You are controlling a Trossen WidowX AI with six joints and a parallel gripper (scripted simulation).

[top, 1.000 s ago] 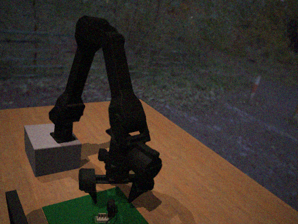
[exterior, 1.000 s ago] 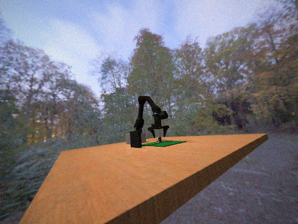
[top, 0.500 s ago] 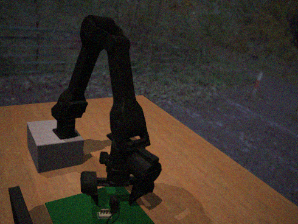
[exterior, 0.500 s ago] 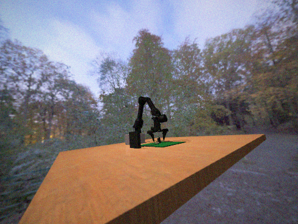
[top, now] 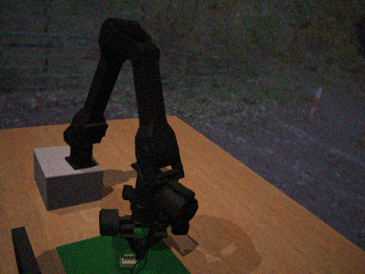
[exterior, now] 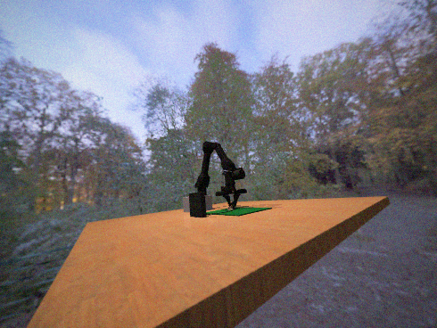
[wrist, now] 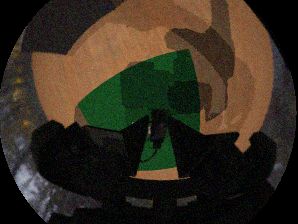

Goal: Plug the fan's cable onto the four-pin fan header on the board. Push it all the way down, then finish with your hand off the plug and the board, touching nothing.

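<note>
Right now my gripper tip is 1 cm short of the four-pin fan header, 4 cm to the left of it and 2 cm above it. Also, from my gripper tip: fan body 2 cm behind, 24 cm to the right, 4 cm above; fan plug 1 cm ahead, 1 cm above; green board 6 cm ahead, 6 cm to the right, 3 cm below.
</note>
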